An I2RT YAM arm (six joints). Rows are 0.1 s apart.
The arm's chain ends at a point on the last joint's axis. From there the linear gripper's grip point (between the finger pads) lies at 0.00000 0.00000 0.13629 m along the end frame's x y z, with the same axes.
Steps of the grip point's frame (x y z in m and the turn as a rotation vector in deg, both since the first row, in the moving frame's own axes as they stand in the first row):
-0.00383 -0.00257 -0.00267 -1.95 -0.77 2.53
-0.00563 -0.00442 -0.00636 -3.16 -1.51 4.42
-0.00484 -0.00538 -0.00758 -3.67 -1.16 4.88
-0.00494 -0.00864 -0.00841 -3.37 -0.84 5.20
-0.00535 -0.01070 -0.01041 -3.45 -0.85 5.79
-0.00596 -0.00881 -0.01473 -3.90 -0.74 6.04
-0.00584 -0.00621 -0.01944 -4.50 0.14 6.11
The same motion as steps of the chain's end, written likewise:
-0.00190 -0.00717 -0.00258 -1.95 -0.77 2.53
-0.00175 -0.01179 -0.00611 -3.16 -1.51 4.42
-0.00171 -0.01398 -0.00727 -3.67 -1.16 4.88
-0.00258 -0.01655 -0.00816 -3.37 -0.84 5.20
-0.00292 -0.01879 -0.01015 -3.45 -0.85 5.79
-0.00372 -0.01797 -0.01440 -3.90 -0.74 6.04
-0.00560 -0.01690 -0.01902 -4.50 0.14 6.11

